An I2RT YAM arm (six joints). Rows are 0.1 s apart.
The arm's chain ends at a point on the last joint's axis. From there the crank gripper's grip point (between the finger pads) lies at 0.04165 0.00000 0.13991 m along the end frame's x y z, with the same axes.
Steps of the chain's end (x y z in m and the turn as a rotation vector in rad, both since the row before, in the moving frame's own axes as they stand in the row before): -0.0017, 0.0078, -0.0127, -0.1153, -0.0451, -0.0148; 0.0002, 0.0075, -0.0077, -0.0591, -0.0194, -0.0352; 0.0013, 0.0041, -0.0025, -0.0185, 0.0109, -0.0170; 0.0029, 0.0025, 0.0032, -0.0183, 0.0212, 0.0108; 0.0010, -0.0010, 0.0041, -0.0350, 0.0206, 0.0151; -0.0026, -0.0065, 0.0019, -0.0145, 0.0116, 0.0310; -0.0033, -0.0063, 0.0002, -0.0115, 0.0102, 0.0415; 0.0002, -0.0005, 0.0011, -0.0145, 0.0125, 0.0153
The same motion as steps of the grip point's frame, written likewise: -0.0079, 0.0234, -0.0119, -0.1153, -0.0451, -0.0148; -0.0024, 0.0144, -0.0071, -0.0591, -0.0194, -0.0352; 0.0028, 0.0060, -0.0030, -0.0185, 0.0109, -0.0170; 0.0058, 0.0055, 0.0023, -0.0183, 0.0212, 0.0108; 0.0038, 0.0045, 0.0031, -0.0350, 0.0206, 0.0151; -0.0010, -0.0032, 0.0014, -0.0145, 0.0116, 0.0310; -0.0019, -0.0029, -0.0003, -0.0115, 0.0102, 0.0415; 0.0019, 0.0022, 0.0005, -0.0145, 0.0125, 0.0153
